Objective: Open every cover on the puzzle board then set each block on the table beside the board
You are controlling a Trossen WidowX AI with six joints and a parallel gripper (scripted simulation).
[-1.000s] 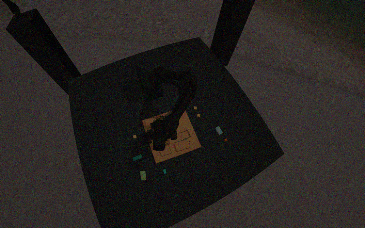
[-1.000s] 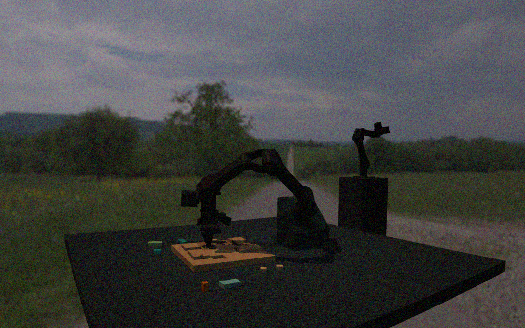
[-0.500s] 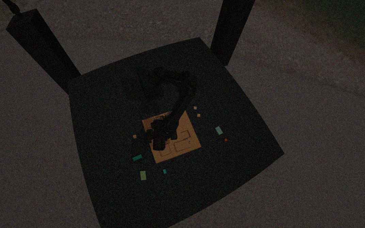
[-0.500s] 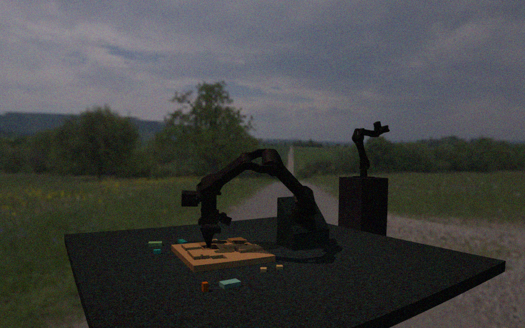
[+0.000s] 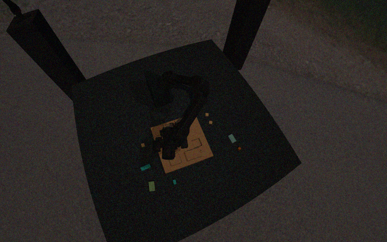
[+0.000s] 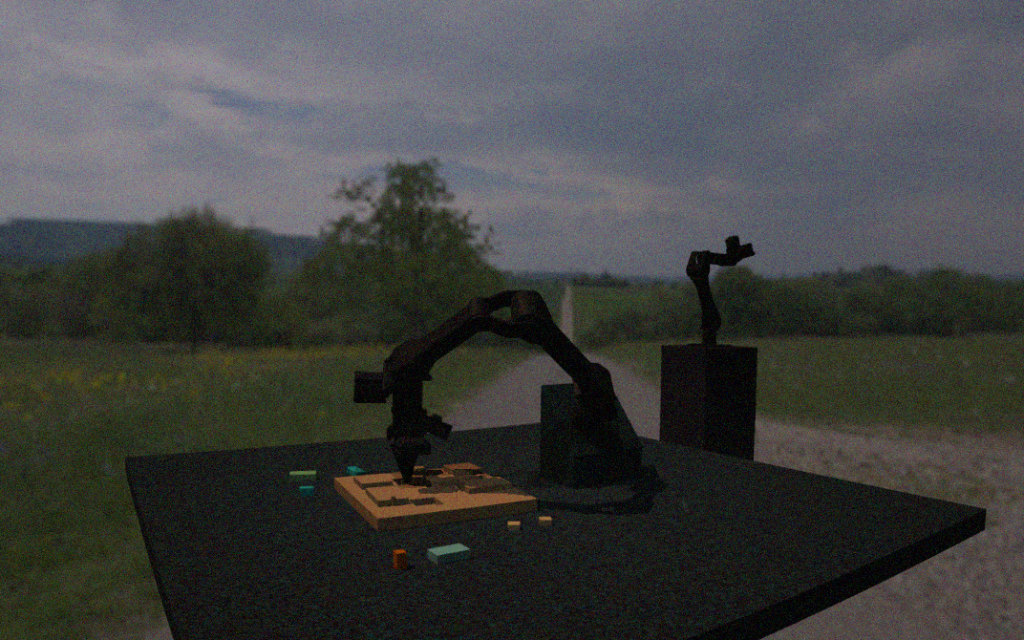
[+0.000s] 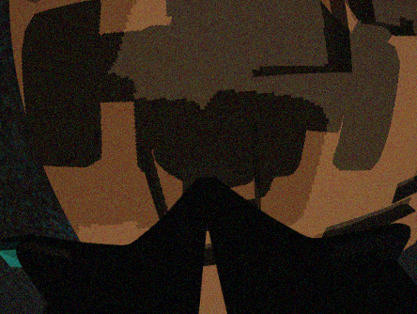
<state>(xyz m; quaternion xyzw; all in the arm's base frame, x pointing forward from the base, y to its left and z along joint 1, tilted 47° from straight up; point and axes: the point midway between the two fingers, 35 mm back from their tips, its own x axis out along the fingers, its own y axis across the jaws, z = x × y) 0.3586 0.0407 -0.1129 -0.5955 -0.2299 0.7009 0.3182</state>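
Right now my gripper tip is 3 cm past the tan puzzle board and 5 cm to the right of it. The rest, counted from my gripper tip: pale teal block 6 cm ahead, 38 cm to the left, 1 cm below; then green block 17 cm ahead, 17 cm to the right, 1 cm below; then small teal block 19 cm ahead, 4 cm to the right, 1 cm below.
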